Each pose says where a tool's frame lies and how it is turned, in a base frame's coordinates. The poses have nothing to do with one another.
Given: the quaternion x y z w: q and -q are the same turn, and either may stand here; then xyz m.
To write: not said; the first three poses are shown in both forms.
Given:
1: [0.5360 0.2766 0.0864 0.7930 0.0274 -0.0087 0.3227]
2: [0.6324 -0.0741 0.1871 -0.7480 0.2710 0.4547 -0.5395]
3: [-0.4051 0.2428 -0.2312 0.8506 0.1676 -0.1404 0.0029]
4: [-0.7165 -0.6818 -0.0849 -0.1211 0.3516 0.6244 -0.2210]
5: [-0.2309 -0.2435 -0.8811 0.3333 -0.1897 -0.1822 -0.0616]
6: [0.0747 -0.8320 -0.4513 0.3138 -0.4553 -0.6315 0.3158]
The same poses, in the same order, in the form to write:
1: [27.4 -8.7 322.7 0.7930 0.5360 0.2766 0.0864]
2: [271.0 454.7 -539.5 0.7480 -0.6324 0.0741 -0.1871]
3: [167.6 -140.4 2.9 0.8506 -0.4051 0.2428 -0.2312]
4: [351.6 624.4 -221.0 0.1211 0.7165 0.6818 0.0849]
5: [-189.7 -182.2 -61.6 0.3333 -0.2309 -0.2435 -0.8811]
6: [-455.3 -631.5 315.8 0.3138 0.0747 -0.8320 -0.4513]
